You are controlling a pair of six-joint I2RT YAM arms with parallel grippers.
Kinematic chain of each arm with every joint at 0, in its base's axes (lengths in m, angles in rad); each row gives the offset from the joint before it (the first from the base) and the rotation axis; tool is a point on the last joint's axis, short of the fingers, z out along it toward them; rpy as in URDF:
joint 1: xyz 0 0 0.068 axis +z
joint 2: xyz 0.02 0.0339 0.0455 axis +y
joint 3: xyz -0.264 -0.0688 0 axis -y
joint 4: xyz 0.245 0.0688 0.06 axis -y
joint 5: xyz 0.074 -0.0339 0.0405 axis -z
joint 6: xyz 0.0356 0 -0.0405 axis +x
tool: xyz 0 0 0 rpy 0 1.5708 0
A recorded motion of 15 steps. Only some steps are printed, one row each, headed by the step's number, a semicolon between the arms.
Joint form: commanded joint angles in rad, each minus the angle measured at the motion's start. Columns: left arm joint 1, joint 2, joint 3, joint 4, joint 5, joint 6; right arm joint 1, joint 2, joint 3, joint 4, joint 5, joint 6.
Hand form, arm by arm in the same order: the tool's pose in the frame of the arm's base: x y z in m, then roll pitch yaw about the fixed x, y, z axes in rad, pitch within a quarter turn. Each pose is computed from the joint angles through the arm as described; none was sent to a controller.
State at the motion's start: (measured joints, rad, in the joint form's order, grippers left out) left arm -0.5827 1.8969 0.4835 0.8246 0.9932 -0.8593; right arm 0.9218 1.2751 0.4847 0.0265 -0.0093 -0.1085
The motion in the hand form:
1: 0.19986 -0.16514 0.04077 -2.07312 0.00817 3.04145; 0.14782 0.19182 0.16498 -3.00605 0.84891 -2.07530
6: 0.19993 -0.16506 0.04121 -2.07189 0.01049 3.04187; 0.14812 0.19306 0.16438 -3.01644 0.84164 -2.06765
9: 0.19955 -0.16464 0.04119 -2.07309 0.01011 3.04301; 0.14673 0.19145 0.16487 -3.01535 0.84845 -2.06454
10: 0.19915 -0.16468 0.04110 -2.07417 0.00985 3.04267; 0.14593 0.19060 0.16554 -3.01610 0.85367 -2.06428
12: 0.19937 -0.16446 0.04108 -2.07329 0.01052 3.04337; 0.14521 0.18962 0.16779 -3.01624 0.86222 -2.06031
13: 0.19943 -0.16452 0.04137 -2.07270 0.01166 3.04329; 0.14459 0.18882 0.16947 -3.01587 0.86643 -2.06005
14: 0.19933 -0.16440 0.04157 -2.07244 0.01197 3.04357; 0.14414 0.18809 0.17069 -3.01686 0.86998 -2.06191
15: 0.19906 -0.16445 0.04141 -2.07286 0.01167 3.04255; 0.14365 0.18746 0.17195 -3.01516 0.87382 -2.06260
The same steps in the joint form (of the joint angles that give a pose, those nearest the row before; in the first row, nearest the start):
1: -0.0014 0.0786 -0.0331 -0.1634 -0.1081 0.0340; -0.0041 -0.0015 0.0111 0.0372 0.0328 0.0105
6: -0.0010 0.0767 -0.0339 -0.1619 -0.1081 0.0340; -0.0043 0.0067 0.0168 0.0316 0.0174 0.0045
9: -0.0005 0.0755 -0.0360 -0.1619 -0.1092 0.0340; -0.0040 -0.0057 0.0084 0.0344 0.0156 0.0035
10: -0.0016 0.0752 -0.0370 -0.1619 -0.1103 0.0340; -0.0037 -0.0139 0.0044 0.0353 0.0143 0.0041
12: -0.0004 0.0757 -0.0371 -0.1604 -0.1096 0.0342; -0.0045 -0.0272 0.0031 0.0317 0.0097 0.0021
13: -0.0004 0.0744 -0.0371 -0.1604 -0.1096 0.0342; -0.0045 -0.0374 0.0029 0.0258 0.0094 0.0024
14: -0.0002 0.0732 -0.0379 -0.1603 -0.1096 0.0340; -0.0049 -0.0455 0.0023 0.0218 0.0092 0.0038
15: -0.0010 0.0736 -0.0384 -0.1603 -0.1096 0.0346; -0.0046 -0.0534 0.0018 0.0184 0.0112 0.0049

